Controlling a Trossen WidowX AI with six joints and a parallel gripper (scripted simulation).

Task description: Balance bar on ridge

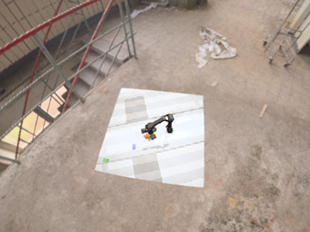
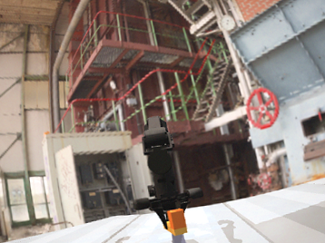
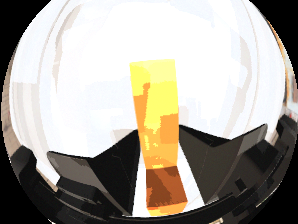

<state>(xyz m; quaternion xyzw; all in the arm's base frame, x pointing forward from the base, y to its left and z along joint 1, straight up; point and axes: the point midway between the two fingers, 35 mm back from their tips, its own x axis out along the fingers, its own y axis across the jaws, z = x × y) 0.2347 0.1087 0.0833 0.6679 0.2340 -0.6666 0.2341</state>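
The bar lies 3 cm ahead of my gripper tip, 2 cm to the left of it and 2 cm above it. Round my gripper tip: green block (51 cm ahead, 39 cm to the left, 4 cm below); purple block (19 cm ahead, 17 cm to the left, 4 cm below).
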